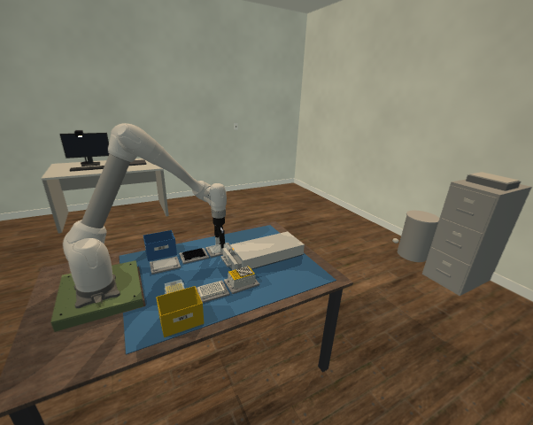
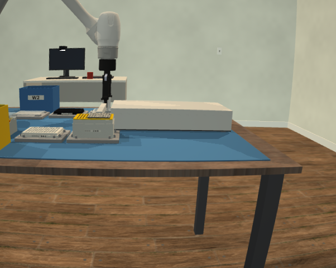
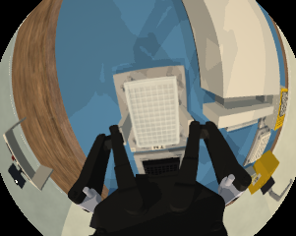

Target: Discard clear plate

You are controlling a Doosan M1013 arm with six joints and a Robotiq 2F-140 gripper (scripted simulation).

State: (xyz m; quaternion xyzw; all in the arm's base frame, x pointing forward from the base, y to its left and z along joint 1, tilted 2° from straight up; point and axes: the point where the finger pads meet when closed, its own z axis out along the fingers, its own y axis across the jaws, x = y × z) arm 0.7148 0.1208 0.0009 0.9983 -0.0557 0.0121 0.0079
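The grey nest is 3 cm below my hand. From my hand the other things lie so: clear plate: 2 cm below; black plate: 17 cm behind, 2 cm to the left, 2 cm below; blue bin W2: 34 cm behind, 17 cm to the left.
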